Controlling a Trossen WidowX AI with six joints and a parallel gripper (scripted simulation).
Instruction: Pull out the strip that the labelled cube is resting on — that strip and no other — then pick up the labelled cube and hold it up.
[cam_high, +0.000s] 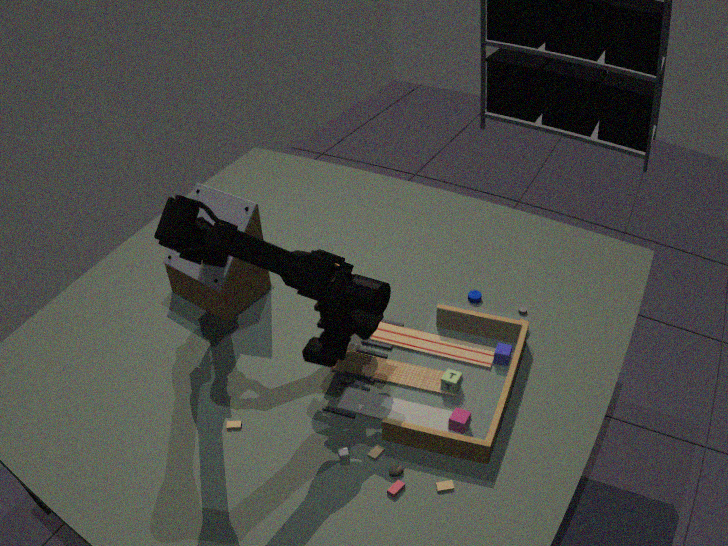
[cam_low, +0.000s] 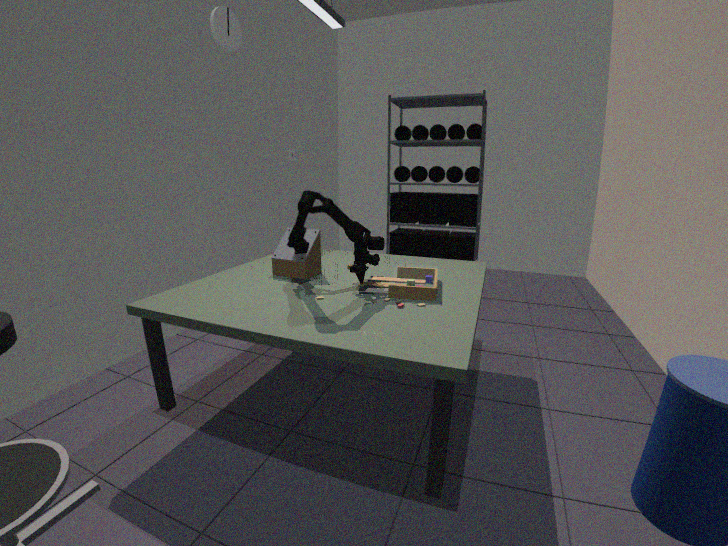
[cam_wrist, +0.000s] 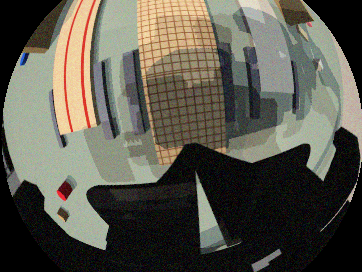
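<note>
Now: gripper tip 110 mm short of the checked strip and 10 mm to the right of it. The rest, counted from my gripper tip: blue disc: 180 mm ahead, 280 mm to the left.
</note>
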